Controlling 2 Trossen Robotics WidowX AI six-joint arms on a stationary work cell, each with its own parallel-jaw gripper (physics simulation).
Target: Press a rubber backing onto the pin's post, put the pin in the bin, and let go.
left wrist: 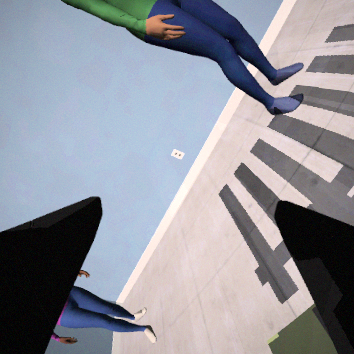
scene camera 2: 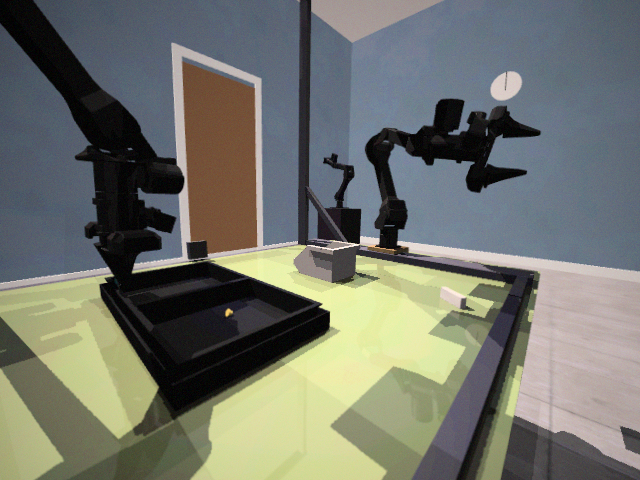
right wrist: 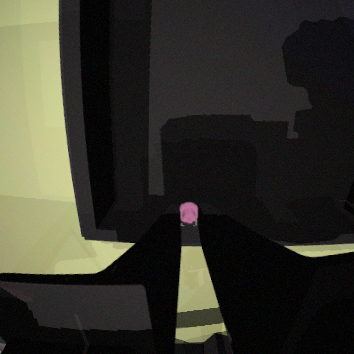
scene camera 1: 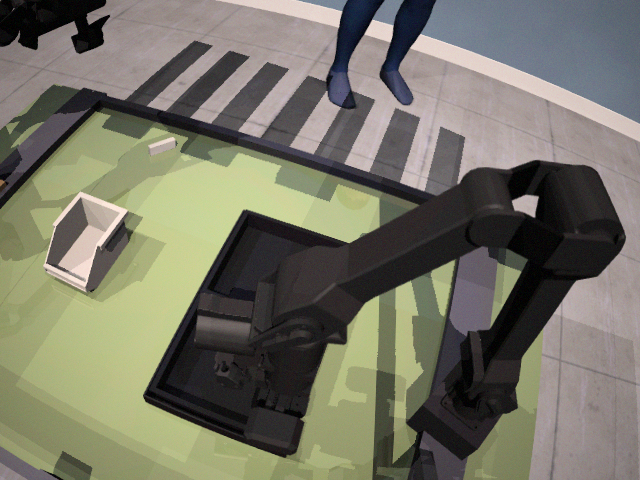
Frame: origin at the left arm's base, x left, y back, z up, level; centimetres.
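Seen in the pictures: left gripper, fingertip midpoint: [left wrist: 189, 207] [scene camera 2: 533, 152]; right gripper, fingertip midpoint: [scene camera 2: 123, 284] [right wrist: 187, 211] [scene camera 1: 283, 405]; left arm's base at its link origin: [scene camera 2: 388, 246]; right arm's base at its link origin: [scene camera 1: 469, 402].
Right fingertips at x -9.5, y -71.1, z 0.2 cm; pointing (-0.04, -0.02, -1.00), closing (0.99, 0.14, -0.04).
Note:
Pixels of each thing's top centre, then the offset from my right fingertips to it. "*": a spot on its surface instead.
- pink rubber backing at its top centre: [right wrist: 188, 218] dx +0.0, dy +0.0, dz +0.7 cm
- black tray at its top centre: [scene camera 1: 261, 312] [scene camera 2: 199, 289] dx +12.0, dy +8.5, dz +0.3 cm
- teal pin at a spot on its surface: [scene camera 2: 117, 281] * dx +1.4, dy -1.0, dz +1.0 cm
- pale bin at a spot on its surface: [scene camera 1: 112, 253] * dx +11.5, dy +35.5, dz -1.1 cm
- small yellow piece at its top centre: [scene camera 2: 229, 309] dx +17.7, dy +10.8, dz -1.9 cm
- white block at its top centre: [scene camera 1: 161, 142] [scene camera 2: 453, 292] dx +39.3, dy +43.5, dz -1.3 cm
- table's dark edge rail at a spot on its surface: [scene camera 2: 485, 372] [scene camera 1: 279, 146] * dx +49.4, dy +21.7, dz -1.4 cm
The pink rubber backing [right wrist: 189, 213] shows at my right fingertips in the right wrist view, with tiny pale bits just below it. My right gripper [scene camera 2: 122, 287] is shut on it and points down at the rim of the black tray [scene camera 1: 227, 249] [scene camera 2: 258, 347] [right wrist: 70, 100]. A trace of the teal pin [scene camera 2: 117, 281] shows beside the fingertips; the rest of the pin is hidden, and I cannot tell whether its post is in the backing. The pale bin [scene camera 1: 112, 253] [scene camera 2: 338, 266] stands upright on the table. My left gripper [scene camera 2: 532, 152] [left wrist: 189, 207] is open and empty, high off the table.
A small yellow piece [scene camera 2: 229, 312] lies in the other compartment of the tray. A white block [scene camera 1: 162, 146] [scene camera 2: 453, 297] lies near the table's dark edge rail [scene camera 1: 289, 155] [scene camera 2: 485, 372]. My right arm [scene camera 1: 403, 242] reaches over the tray and hides much of it.

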